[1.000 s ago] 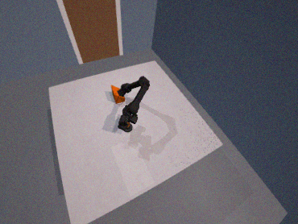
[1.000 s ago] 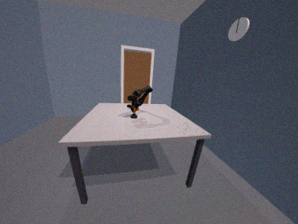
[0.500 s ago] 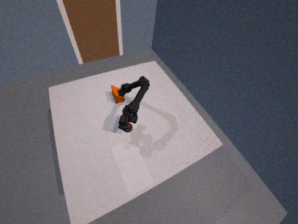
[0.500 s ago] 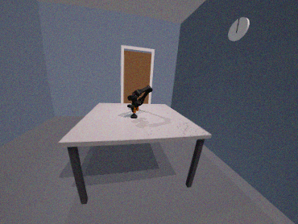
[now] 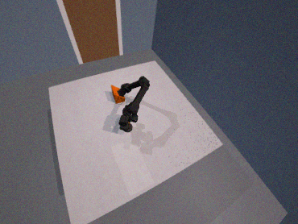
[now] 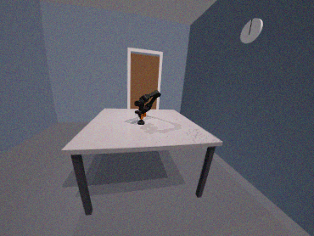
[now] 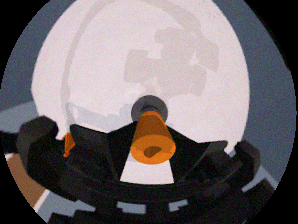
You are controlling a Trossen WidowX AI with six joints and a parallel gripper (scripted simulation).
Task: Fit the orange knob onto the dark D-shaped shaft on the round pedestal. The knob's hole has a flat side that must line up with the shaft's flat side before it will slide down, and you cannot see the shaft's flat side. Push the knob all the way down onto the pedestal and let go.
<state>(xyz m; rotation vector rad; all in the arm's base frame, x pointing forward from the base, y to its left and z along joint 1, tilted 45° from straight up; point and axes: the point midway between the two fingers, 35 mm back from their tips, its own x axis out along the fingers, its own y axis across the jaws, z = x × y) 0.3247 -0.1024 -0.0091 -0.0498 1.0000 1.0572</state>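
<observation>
The orange knob lies 20 mm above my gripper tip. Round my gripper tip: dark round pedestal: 40 mm below.
</observation>
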